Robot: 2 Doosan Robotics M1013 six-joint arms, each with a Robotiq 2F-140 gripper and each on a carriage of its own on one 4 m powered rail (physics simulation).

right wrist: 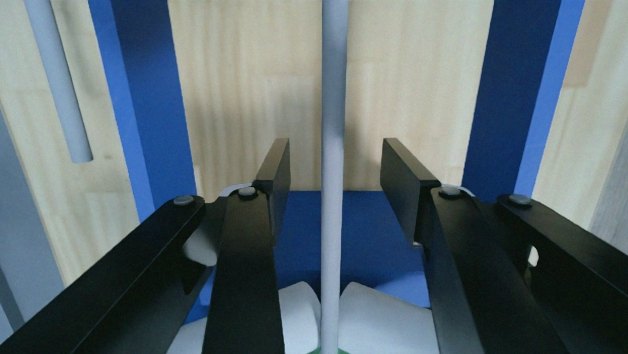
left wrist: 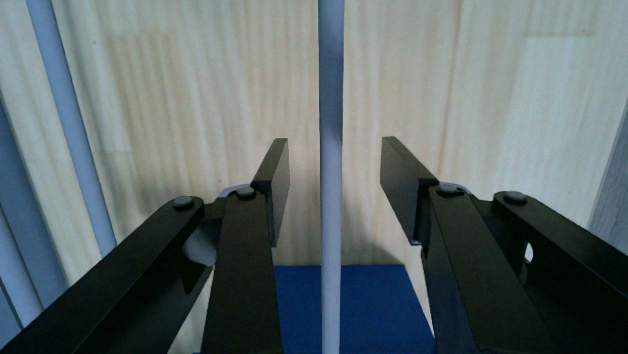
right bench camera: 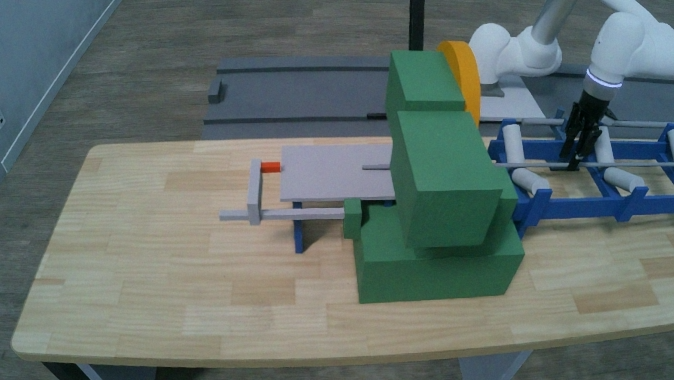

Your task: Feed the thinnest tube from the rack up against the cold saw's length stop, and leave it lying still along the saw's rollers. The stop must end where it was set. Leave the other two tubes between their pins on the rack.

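Note:
A thin grey tube [right bench camera: 532,164] [left wrist: 331,200] [right wrist: 332,150] lies along the pale rollers [right bench camera: 532,181] [right wrist: 385,320] and runs through the green saw. Its end shows on the grey outfeed plate [right bench camera: 330,185], with a gap to the red-tipped length stop [right bench camera: 270,167]. My right gripper [right bench camera: 574,161] [right wrist: 335,160] is open, with its fingers on both sides of the tube and apart from it. My left gripper [left wrist: 334,160] is open around the same tube, not touching it. One other grey tube [left wrist: 75,125] [right wrist: 61,90] shows at the left in the wrist views. The rack's pins are not visible.
The saw's green body [right bench camera: 430,275] and head [right bench camera: 450,155], with a yellow guard [right bench camera: 472,85], stand between the outfeed plate and the blue roller frame [right bench camera: 575,207] [right wrist: 150,100]. The stop's arm [right bench camera: 254,192] sits on a grey bar [right bench camera: 305,214].

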